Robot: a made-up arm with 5 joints. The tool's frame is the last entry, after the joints. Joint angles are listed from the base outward. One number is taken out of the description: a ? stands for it. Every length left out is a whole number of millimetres.
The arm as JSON. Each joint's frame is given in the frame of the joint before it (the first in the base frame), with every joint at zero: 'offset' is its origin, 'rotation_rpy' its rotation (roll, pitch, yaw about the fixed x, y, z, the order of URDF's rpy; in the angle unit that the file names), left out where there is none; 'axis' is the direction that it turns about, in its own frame. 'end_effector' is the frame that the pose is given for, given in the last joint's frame.
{
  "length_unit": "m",
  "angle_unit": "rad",
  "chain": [
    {
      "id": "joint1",
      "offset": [
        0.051,
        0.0,
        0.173
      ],
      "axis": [
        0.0,
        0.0,
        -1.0
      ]
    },
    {
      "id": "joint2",
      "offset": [
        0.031,
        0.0,
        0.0
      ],
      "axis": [
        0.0,
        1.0,
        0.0
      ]
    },
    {
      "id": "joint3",
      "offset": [
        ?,
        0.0,
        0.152
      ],
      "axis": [
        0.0,
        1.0,
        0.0
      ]
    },
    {
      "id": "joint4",
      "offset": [
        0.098,
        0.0,
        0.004
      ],
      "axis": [
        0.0,
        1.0,
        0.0
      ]
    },
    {
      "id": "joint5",
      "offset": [
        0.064,
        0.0,
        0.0
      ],
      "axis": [
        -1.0,
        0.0,
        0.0
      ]
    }
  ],
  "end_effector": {
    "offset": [
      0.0,
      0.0,
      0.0
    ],
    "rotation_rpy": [
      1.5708,
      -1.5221,
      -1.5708
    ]
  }
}
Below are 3 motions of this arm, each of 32 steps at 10 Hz.
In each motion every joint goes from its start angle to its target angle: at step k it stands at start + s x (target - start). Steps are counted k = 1, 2, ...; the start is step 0. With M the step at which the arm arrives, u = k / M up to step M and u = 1 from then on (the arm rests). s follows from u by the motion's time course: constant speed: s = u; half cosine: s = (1 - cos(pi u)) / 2; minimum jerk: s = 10 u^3 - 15 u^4 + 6 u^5.
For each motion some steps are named. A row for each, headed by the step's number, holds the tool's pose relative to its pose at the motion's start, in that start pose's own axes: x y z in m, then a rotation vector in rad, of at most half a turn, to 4 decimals.
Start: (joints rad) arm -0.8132 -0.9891 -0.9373 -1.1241 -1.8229
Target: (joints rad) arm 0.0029 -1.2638 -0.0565 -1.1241 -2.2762
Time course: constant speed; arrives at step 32
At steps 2, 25, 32:
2: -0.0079 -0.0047 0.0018 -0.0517 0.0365 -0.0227
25: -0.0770 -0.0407 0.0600 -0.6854 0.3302 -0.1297
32: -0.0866 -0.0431 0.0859 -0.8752 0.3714 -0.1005

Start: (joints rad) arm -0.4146 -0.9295 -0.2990 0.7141 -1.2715
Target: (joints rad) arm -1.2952 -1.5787 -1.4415 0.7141 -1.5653
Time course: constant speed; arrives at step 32
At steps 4, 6, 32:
4: 0.0088 0.0243 0.0306 0.2384 0.0355 -0.1012
6: 0.0159 0.0333 0.0478 0.3556 0.0514 -0.1591
32: 0.1848 -0.0928 0.2358 1.7177 -0.0129 -1.2079

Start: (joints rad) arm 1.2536 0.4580 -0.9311 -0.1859 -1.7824
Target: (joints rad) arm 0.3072 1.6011 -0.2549 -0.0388 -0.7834
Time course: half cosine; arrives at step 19
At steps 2, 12, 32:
2: -0.0035 -0.0143 0.0000 -0.0567 0.0070 0.0119
12: -0.1242 -0.2667 0.2087 -1.2776 0.8480 0.5821
32: -0.1148 -0.2757 0.3571 -1.5888 1.5318 0.9362

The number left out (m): 0.038
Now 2 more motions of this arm.
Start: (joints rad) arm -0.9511 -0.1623 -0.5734 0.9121 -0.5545
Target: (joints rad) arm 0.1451 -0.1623 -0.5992 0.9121 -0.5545
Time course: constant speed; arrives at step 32
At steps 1, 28, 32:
1: 0.0035 -0.0049 0.0002 -0.0273 -0.0198 -0.0060
28: 0.0730 -0.1243 0.0754 -0.7674 -0.5539 -0.1577
32: 0.0773 -0.1362 0.0959 -0.8776 -0.6326 -0.1784

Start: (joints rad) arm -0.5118 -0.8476 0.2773 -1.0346 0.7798
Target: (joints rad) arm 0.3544 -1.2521 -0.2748 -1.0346 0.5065
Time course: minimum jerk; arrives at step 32
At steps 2, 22, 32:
2: 0.0002 -0.0003 -0.0001 -0.0014 -0.0016 0.0013
22: 0.1401 -0.0165 0.0120 -0.1882 -0.7777 0.4512
32: 0.1692 0.0066 0.0283 -0.1339 -0.9724 0.5324

